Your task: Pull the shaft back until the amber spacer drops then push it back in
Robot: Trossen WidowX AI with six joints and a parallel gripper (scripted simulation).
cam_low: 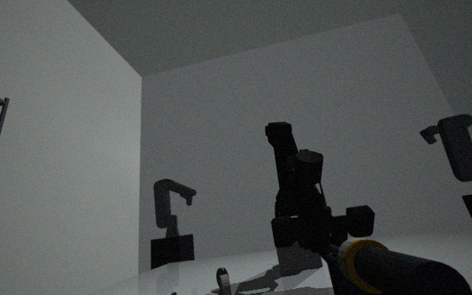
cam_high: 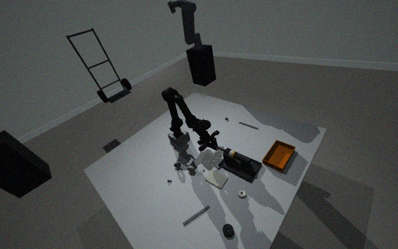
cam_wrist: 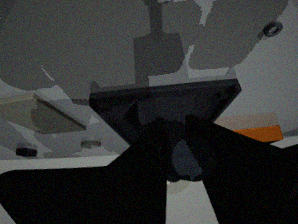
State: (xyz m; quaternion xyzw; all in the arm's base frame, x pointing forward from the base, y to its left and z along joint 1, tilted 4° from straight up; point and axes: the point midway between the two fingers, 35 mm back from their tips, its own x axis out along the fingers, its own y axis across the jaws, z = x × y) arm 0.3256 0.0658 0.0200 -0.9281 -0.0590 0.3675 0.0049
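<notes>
The thin shaft is 60 mm ahead of my gripper tip, 20 mm above it and 10 mm to the left of it. Also, from my gripper tip: pale spacer 120 mm ahead, 20 mm above, 10 mm to the left; amber spacer 130 mm ahead, 20 mm above, 10 mm to the left; pale flat plate 160 mm to the right, 110 mm ahead, 50 mm below.
</notes>
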